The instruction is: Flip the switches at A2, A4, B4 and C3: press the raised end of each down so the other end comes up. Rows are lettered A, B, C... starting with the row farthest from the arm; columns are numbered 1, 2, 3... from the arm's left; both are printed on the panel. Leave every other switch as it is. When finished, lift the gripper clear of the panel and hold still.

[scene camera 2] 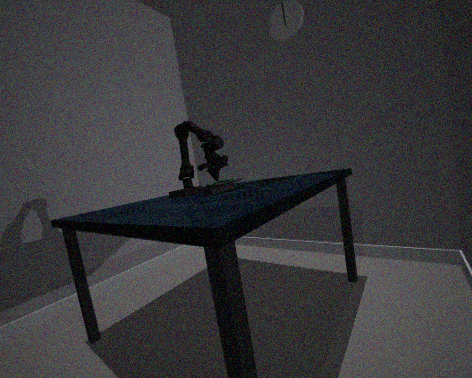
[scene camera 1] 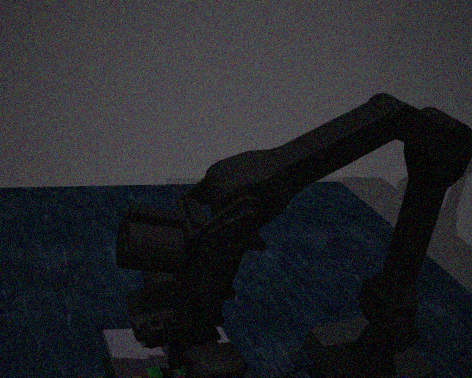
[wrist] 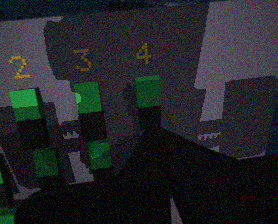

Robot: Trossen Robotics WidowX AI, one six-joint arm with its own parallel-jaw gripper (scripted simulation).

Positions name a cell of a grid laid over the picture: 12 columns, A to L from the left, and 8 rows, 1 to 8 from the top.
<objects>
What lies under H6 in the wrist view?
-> My gripper.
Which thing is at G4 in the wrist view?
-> A switch A4.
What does my gripper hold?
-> Nothing.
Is my gripper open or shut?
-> Shut.
</objects>
